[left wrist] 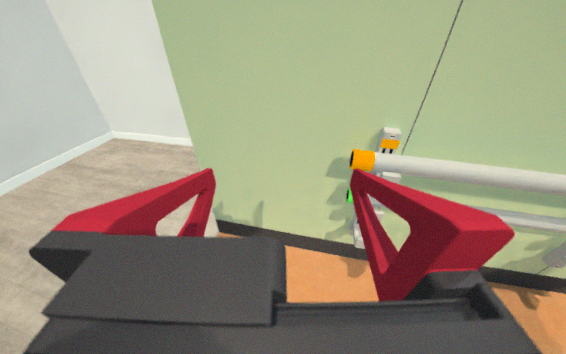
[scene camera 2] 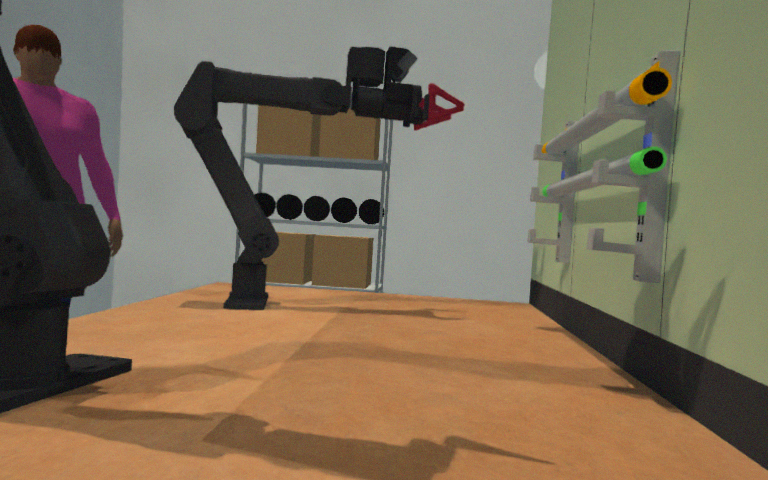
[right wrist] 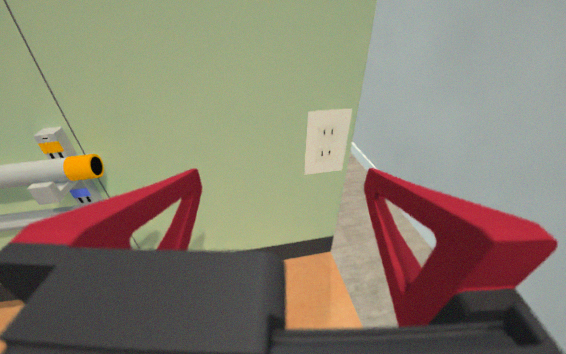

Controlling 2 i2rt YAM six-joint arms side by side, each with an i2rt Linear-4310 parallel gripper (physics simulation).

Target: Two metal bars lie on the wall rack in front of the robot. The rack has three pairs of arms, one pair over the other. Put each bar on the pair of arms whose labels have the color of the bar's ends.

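Pixels of known places: left gripper, fingertip midpoint: (left wrist: 282, 176) (scene camera 2: 457, 111); right gripper, fingertip midpoint: (right wrist: 282, 178); left arm's base, link origin: (scene camera 2: 247, 302); right arm's base, link origin: (scene camera 2: 19, 391).
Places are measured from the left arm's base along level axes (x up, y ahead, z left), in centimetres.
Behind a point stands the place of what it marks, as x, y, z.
Observation:
The orange-ended bar (scene camera 2: 589, 125) @[31.4, 46.4, -41.8] (left wrist: 450, 168) @[33.3, 50.5, -23.9] (right wrist: 30, 172) @[33.1, 43.7, -54.0] lies on the top pair of arms of the rack (scene camera 2: 652, 254) @[14.8, 46.7, -57.8] (left wrist: 391, 133) (right wrist: 50, 135) @[36.4, 45.8, -57.1], under the orange labels. The green-ended bar (scene camera 2: 577, 181) @[24.3, 47.8, -36.8] (left wrist: 525, 219) @[25.4, 47.6, -39.4] (right wrist: 30, 219) @[25.3, 45.3, -49.1] lies on the middle pair, under the blue label (scene camera 2: 647, 140) @[27.3, 45.9, -56.4] (right wrist: 80, 193) @[27.3, 45.9, -56.4]. The bottom pair, under the green label (scene camera 2: 641, 208) @[19.8, 45.9, -56.3], holds no bar. My left gripper (scene camera 2: 462, 105) @[40.2, 39.1, 0.1] (left wrist: 282, 176) @[40.2, 39.1, 0.1] is open and empty, in front of the rack and apart from both bars. My right gripper (right wrist: 282, 178) @[40.2, 21.4, -77.7] is open and empty; the orange-ended bar's end shows left of it.
The rack hangs on the green wall (scene camera 2: 719, 226) @[17.9, 45.0, -69.8] above the wooden table (scene camera 2: 396, 390) @[0.0, 18.7, -61.2]. A shelf unit (scene camera 2: 317, 160) with boxes stands behind the left arm, and a person (scene camera 2: 62, 130) stands at the picture's left. A wall outlet (right wrist: 328, 141) @[30.4, 39.7, -93.8] shows in the right wrist view.

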